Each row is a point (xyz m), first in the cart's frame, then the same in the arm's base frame.
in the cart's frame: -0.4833 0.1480 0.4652
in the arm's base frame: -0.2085 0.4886 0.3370
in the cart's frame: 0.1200 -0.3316 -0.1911
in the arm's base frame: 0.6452 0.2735 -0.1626
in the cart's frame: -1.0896 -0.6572 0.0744
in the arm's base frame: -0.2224 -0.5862 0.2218
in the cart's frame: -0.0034 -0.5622 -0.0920
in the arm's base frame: 0.6526 0.0492 0.0043
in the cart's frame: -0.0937 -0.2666 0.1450
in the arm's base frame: 0.3843 0.2943 0.1445
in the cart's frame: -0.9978 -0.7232 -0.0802
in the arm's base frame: -0.0883 -0.6278 0.0915
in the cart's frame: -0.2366 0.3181 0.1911
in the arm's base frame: -0.0556 0.6878 0.0177
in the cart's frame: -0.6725 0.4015 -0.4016
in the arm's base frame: -0.3770 0.3549 -0.5603
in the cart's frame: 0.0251 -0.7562 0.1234
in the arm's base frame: 0.7496 -0.0311 0.2669
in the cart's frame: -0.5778 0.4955 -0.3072
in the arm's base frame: -0.3626 0.5066 -0.5010
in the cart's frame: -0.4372 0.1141 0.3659
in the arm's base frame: -0.1376 0.4614 0.2511
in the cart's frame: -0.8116 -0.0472 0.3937
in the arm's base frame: -0.3658 0.1333 0.3363
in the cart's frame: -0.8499 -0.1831 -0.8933
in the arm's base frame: -0.1389 -0.3340 -0.8496
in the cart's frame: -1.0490 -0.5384 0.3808
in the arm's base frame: -0.2967 -0.3893 0.4775
